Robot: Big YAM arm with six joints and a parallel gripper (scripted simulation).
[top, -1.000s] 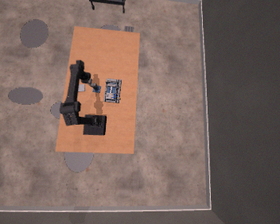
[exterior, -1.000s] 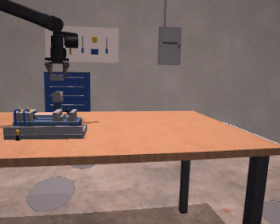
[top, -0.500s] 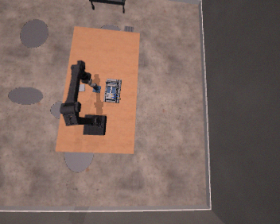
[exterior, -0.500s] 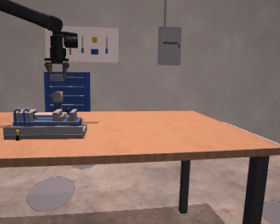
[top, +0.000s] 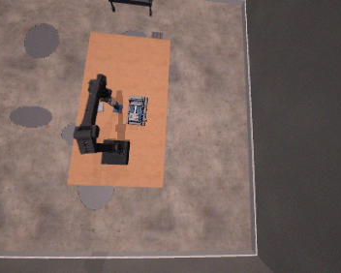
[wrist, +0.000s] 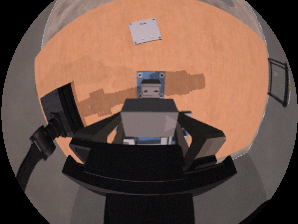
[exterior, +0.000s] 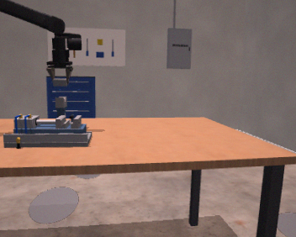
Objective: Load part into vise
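My gripper is now 10 mm above the grey part. Also, from my hand: vise (200 mm to the right, 190 mm below, 20 mm ahead).
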